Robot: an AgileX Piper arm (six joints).
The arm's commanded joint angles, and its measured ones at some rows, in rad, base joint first. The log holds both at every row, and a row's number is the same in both.
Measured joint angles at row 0:
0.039, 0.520, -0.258, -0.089, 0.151, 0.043
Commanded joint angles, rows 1 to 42:
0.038, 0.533, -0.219, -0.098, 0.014, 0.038
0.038, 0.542, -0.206, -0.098, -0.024, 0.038
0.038, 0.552, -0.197, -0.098, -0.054, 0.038
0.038, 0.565, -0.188, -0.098, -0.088, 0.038
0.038, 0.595, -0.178, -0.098, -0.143, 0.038
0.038, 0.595, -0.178, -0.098, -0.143, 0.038
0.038, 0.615, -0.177, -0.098, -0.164, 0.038
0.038, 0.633, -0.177, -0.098, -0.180, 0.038
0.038, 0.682, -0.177, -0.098, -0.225, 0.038
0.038, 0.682, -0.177, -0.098, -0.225, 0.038
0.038, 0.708, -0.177, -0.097, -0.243, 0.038
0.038, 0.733, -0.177, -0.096, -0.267, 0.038
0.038, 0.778, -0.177, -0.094, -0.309, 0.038
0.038, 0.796, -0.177, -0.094, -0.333, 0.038
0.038, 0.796, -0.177, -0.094, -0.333, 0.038
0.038, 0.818, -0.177, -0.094, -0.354, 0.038
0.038, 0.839, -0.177, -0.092, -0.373, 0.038
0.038, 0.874, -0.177, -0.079, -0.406, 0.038
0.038, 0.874, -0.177, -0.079, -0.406, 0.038
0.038, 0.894, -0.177, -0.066, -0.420, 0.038
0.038, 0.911, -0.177, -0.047, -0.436, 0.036
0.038, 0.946, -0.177, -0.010, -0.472, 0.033
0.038, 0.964, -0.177, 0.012, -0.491, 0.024
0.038, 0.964, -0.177, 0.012, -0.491, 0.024
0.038, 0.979, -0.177, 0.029, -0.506, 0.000
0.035, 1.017, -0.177, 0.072, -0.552, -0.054
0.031, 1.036, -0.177, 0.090, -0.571, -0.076
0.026, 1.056, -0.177, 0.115, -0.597, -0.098
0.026, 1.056, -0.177, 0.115, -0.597, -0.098
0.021, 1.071, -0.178, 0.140, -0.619, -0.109
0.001, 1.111, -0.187, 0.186, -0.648, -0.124
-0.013, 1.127, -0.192, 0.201, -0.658, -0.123
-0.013, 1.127, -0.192, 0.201, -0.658, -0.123
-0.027, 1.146, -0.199, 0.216, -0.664, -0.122
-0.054, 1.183, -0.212, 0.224, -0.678, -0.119
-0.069, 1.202, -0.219, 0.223, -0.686, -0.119
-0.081, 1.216, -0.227, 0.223, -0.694, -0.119
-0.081, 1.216, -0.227, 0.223, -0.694, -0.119
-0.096, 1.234, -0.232, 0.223, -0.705, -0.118
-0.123, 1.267, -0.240, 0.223, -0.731, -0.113
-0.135, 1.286, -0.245, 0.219, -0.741, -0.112
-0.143, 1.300, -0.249, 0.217, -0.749, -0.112
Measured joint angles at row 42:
-0.114, 1.264, -0.230, 0.219, -0.704, -0.110
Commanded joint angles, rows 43 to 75:
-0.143, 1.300, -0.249, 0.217, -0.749, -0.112
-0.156, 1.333, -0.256, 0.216, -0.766, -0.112
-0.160, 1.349, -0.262, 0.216, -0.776, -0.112
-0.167, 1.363, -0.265, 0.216, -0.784, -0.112
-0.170, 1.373, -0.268, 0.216, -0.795, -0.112
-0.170, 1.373, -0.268, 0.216, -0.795, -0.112
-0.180, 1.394, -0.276, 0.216, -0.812, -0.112
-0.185, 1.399, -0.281, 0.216, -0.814, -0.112
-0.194, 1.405, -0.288, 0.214, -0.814, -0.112
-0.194, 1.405, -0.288, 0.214, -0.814, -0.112
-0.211, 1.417, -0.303, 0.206, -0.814, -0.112
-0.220, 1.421, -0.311, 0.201, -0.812, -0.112
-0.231, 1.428, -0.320, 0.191, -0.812, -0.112
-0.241, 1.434, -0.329, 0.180, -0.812, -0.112
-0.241, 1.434, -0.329, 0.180, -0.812, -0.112
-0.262, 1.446, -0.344, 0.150, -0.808, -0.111
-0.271, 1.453, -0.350, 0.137, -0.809, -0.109
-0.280, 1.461, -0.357, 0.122, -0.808, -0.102
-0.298, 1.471, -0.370, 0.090, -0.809, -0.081
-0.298, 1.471, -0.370, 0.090, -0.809, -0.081
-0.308, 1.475, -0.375, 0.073, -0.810, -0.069
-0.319, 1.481, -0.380, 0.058, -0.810, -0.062
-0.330, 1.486, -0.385, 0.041, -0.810, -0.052
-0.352, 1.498, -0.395, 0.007, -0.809, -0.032
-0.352, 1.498, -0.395, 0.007, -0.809, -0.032
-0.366, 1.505, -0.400, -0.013, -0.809, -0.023
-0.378, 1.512, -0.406, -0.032, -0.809, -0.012
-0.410, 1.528, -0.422, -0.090, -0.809, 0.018
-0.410, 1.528, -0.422, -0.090, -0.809, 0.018
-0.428, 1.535, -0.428, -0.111, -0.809, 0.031
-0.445, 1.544, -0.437, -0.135, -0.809, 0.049
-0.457, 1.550, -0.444, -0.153, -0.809, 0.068
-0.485, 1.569, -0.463, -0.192, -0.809, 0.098
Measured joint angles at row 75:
-0.450, 1.553, -0.434, -0.124, -0.794, 0.053
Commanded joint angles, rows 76 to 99:
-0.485, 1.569, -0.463, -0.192, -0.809, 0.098
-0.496, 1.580, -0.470, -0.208, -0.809, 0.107
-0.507, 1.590, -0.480, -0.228, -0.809, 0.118
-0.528, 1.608, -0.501, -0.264, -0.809, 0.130
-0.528, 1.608, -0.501, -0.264, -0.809, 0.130
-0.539, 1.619, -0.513, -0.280, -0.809, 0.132
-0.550, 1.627, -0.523, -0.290, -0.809, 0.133
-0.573, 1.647, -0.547, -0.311, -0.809, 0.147
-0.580, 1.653, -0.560, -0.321, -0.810, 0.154
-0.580, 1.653, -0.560, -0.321, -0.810, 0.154
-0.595, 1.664, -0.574, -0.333, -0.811, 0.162
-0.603, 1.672, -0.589, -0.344, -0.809, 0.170
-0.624, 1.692, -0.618, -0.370, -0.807, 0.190
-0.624, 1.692, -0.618, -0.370, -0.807, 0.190
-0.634, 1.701, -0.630, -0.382, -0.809, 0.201
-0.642, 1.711, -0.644, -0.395, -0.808, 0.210
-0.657, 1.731, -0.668, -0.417, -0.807, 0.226
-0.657, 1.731, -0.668, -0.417, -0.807, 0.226
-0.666, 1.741, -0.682, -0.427, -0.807, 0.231
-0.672, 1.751, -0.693, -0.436, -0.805, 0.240
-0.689, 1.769, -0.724, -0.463, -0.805, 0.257
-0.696, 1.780, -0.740, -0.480, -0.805, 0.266
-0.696, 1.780, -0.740, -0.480, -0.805, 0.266
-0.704, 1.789, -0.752, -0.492, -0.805, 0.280
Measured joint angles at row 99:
-0.681, 1.769, -0.711, -0.445, -0.794, 0.249
